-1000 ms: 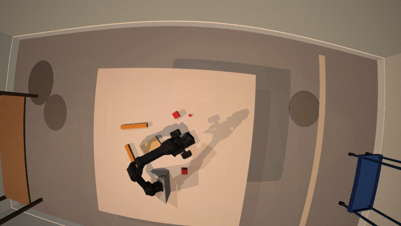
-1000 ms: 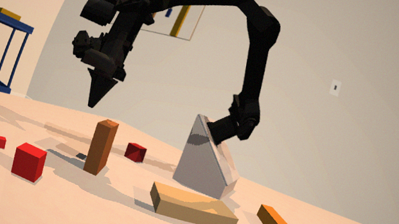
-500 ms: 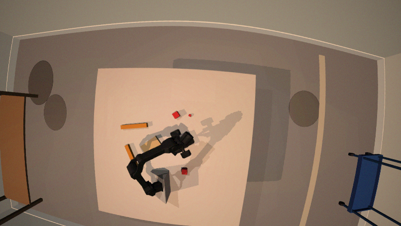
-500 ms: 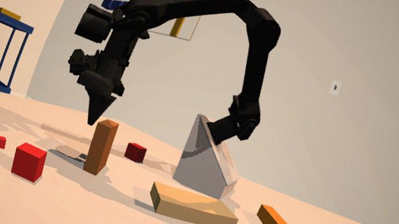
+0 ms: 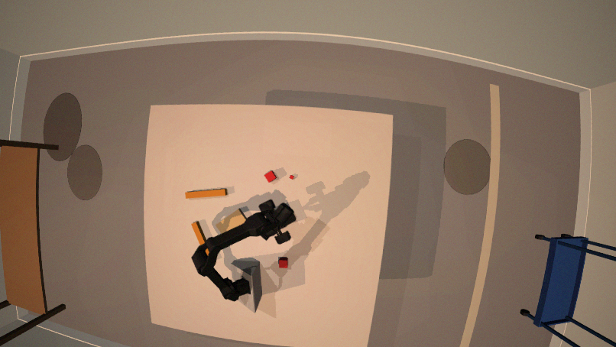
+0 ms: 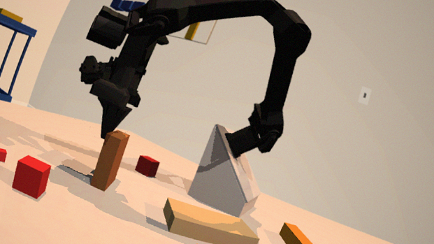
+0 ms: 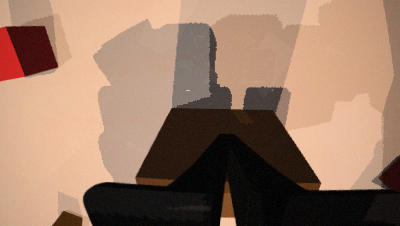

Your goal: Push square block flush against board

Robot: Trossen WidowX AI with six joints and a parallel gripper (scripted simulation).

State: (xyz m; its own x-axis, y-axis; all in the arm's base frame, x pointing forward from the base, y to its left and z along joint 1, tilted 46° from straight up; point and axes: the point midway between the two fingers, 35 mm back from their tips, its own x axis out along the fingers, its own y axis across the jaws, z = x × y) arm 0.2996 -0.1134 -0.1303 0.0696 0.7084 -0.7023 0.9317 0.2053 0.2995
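My gripper tip is now 10 mm past the square block, 30 mm to the right of it and 30 mm above it. Round my gripper tip: tiny red cube (180 mm ahead, 80 mm to the right, 70 mm below).
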